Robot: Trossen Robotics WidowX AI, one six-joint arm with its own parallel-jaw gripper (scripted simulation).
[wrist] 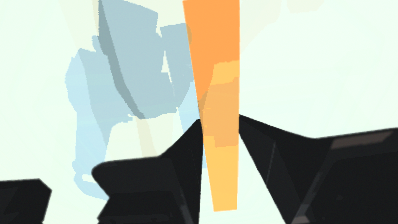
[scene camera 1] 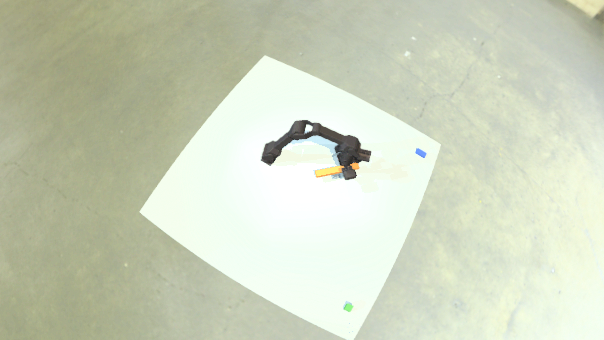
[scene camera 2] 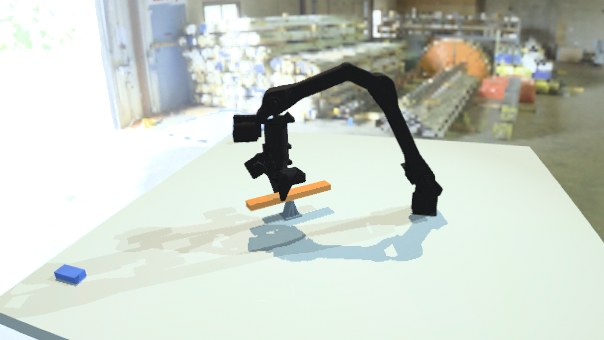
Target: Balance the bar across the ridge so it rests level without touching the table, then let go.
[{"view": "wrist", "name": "my gripper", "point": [218,121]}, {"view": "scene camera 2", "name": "my gripper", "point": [280,198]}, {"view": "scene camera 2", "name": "orange bar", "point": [269,200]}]
